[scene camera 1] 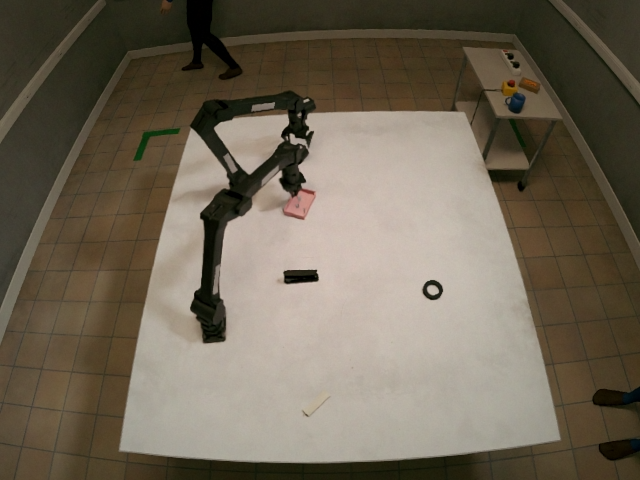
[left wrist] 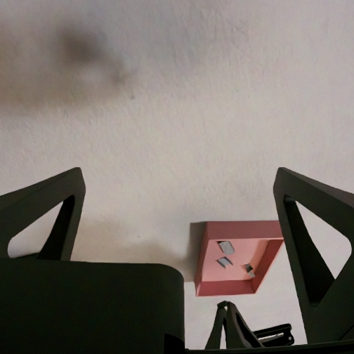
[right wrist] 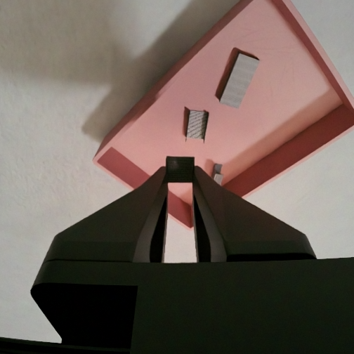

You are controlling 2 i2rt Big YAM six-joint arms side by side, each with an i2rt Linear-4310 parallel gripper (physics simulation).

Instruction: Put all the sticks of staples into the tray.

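Frame: origin at the left arm's base, x left, y back, z up, level; metres.
Where they show: right gripper, fingertip midpoint: (scene camera 1: 293,196); right arm's base, origin of the base link: (scene camera 1: 214,327).
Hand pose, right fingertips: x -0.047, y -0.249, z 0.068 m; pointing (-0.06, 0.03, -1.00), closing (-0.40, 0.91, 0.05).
After its pixels a point has its place.
The pink tray (scene camera 1: 309,198) @(x -0.008, y -0.310, z 0.003 m) (left wrist: 242,230) (right wrist: 285,100) lies on the table. Three grey staple sticks lie in it: a longer one (left wrist: 226,247) (right wrist: 240,80), a shorter one (left wrist: 224,261) (right wrist: 198,125), and a small one (left wrist: 249,270) (right wrist: 218,176) partly hidden by a finger in the right wrist view. My right gripper (scene camera 1: 294,193) @(x -0.047, y -0.249, z 0.068 m) (right wrist: 179,176) is shut on a dark staple stick (right wrist: 180,165) and holds it above the tray's near end. My left gripper (scene camera 1: 298,140) @(x 0.216, y -0.265, z 0.114 m) (left wrist: 179,177) is open and empty, above the table beyond the tray.
A black stapler (scene camera 1: 300,276) @(x -0.420, y -0.286, z 0.042 m) (left wrist: 280,340) lies below the tray in the scene view. A black ring (scene camera 1: 425,289) @(x -0.475, y -0.764, z 0.014 m) lies to the right, and a cream strip (scene camera 1: 315,404) @(x -0.897, y -0.345, z 0.010 m) lies near the bottom table edge. A side cart (scene camera 1: 483,72) stands beyond the upper right corner.
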